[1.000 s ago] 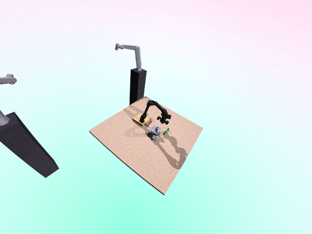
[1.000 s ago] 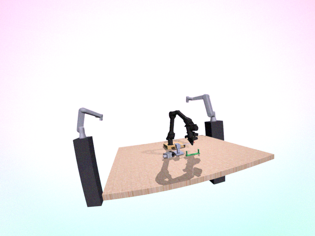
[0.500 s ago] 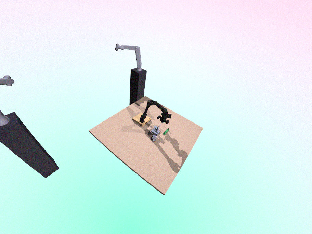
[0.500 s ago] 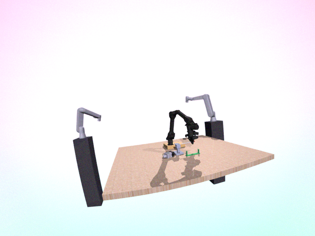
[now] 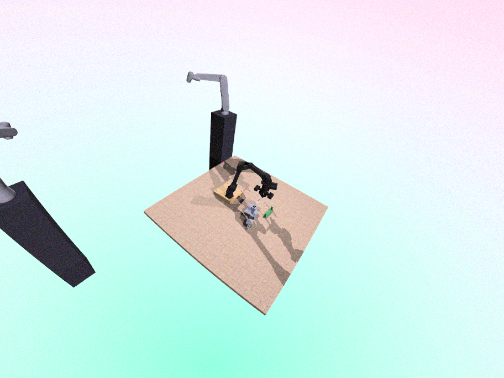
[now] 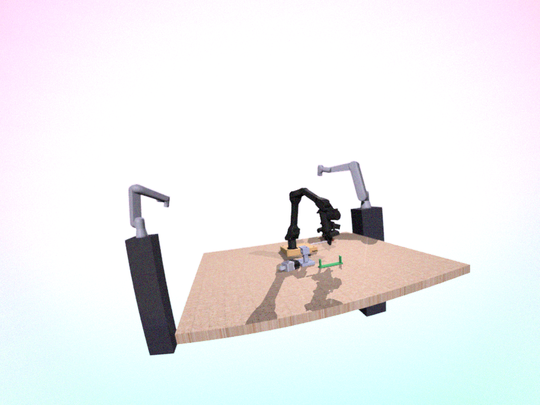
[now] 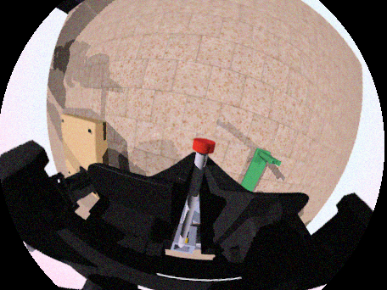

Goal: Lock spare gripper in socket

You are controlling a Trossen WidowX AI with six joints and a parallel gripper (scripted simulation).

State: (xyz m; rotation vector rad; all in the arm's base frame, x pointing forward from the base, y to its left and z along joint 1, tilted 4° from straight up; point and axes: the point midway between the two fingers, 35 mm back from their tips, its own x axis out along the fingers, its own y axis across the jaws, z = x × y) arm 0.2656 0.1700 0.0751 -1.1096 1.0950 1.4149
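Now: gripper tip 130 mm short of the green cradle, 60 mm above it and 50 mm to the left of it. Also, from my gripper tip: spare gripper 280 mm to the right, 70 mm ahead, 60 mm below; then mount 160 mm to the right, 30 mm below, 10 mm ahead.
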